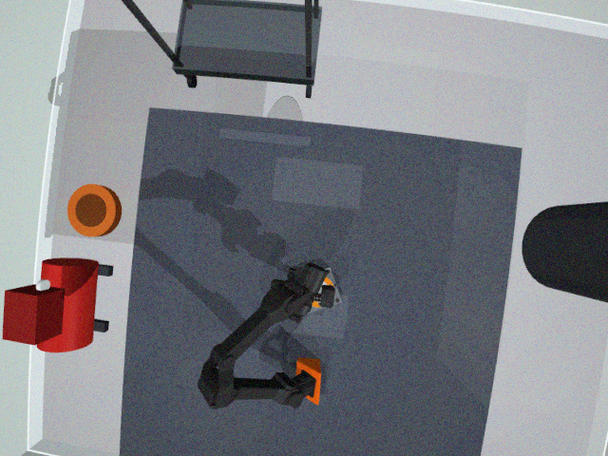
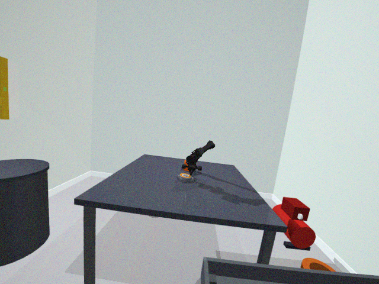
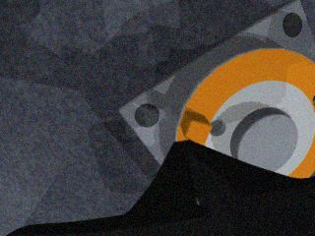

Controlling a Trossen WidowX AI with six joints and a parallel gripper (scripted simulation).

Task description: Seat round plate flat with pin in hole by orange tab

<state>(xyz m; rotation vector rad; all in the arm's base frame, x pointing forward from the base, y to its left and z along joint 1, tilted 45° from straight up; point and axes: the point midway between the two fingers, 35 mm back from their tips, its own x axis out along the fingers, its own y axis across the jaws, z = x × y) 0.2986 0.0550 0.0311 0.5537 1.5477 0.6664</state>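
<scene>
Now: the round plate 30 mm to the right of my gripper tip. The rest, counted from my gripper tip: square grey base 10 mm behind, 50 mm to the right, 20 mm below.
</scene>
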